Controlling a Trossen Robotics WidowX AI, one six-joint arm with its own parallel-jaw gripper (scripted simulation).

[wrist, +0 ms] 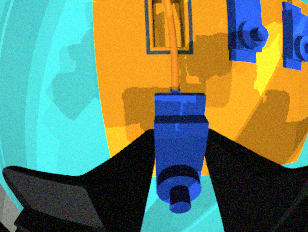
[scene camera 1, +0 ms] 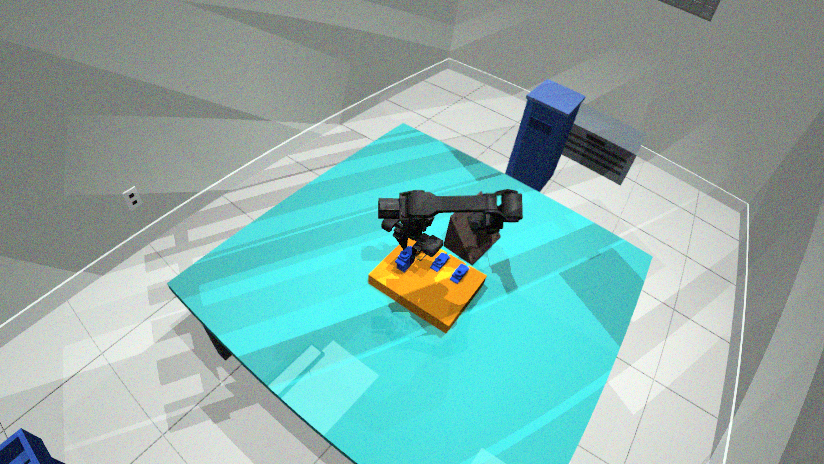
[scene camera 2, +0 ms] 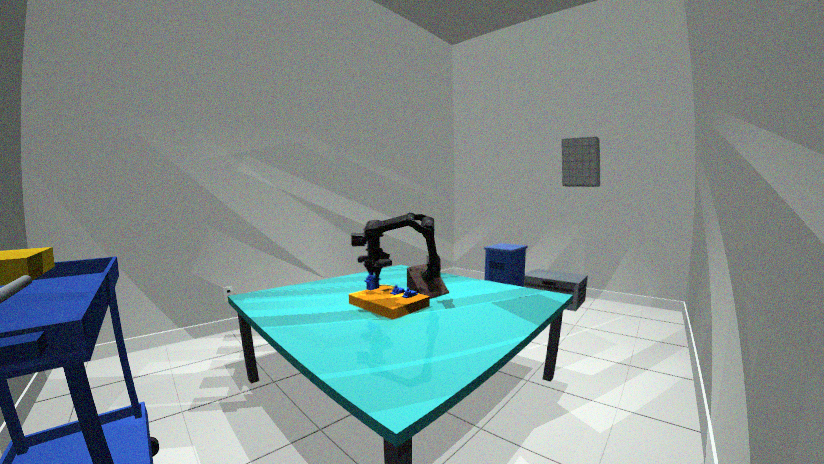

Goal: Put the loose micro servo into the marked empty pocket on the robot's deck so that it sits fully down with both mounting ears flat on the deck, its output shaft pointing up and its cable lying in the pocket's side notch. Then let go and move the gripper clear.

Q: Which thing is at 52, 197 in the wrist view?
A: My gripper.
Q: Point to an orange deck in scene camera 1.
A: At 432, 296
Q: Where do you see an orange deck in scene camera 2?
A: At 376, 301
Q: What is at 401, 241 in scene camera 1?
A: My gripper.
